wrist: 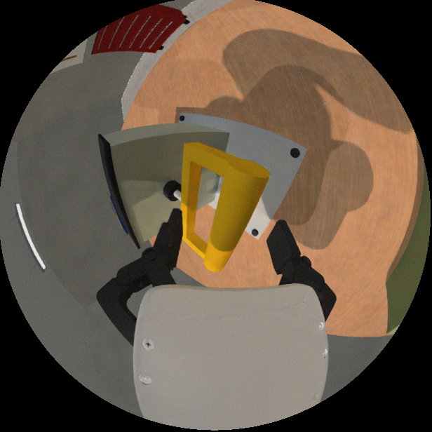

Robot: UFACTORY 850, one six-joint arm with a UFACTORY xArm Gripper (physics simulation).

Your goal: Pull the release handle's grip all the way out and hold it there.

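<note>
The release handle is a yellow D-shaped loop whose thick round grip (239, 210) faces my side, in the middle of the wrist view. A short pale rod with a black collar (172, 190) joins it to a grey-green housing (145, 170), which stands on a grey base plate (270, 150). My gripper (229, 226) is open, with one black finger to the left of the grip's lower end and one to the right. The fingers appear apart from the grip; their exact depth relative to it is hard to tell.
The housing has a dark panel (117, 190) on its left side. The base plate lies on a round-edged wooden table top (175, 80). A red slatted object (137, 30) is at the upper left, past the table's edge. Grey floor (60, 200) with a white strip (29, 237) is at the left.
</note>
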